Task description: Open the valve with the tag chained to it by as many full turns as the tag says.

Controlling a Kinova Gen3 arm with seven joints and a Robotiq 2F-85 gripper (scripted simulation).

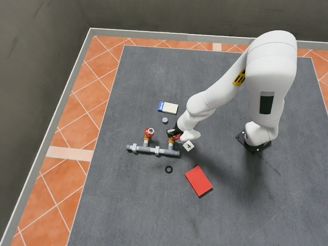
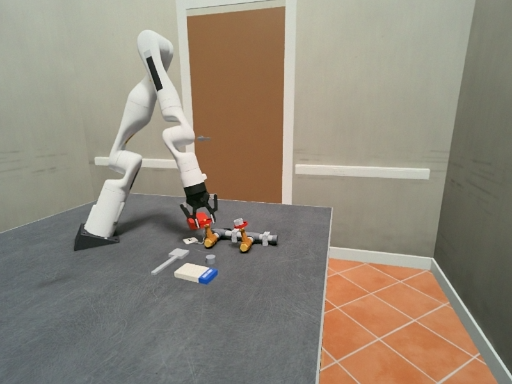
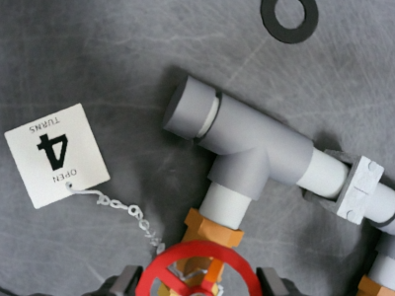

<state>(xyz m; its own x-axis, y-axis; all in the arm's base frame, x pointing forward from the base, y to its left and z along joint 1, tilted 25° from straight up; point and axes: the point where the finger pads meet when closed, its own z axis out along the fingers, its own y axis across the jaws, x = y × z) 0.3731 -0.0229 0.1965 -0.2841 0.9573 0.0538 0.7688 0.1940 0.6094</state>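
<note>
The white tag lies 90 mm below my hand, 70 mm behind it and 20 mm to the left of it. From my hand the other things lie so: grey paddle: 130 mm to the right, 90 mm below, 60 mm behind; then blue box: 210 mm to the right, 80 mm below, 50 mm ahead; then red block: 200 mm to the left, 120 mm behind, 80 mm below.
</note>
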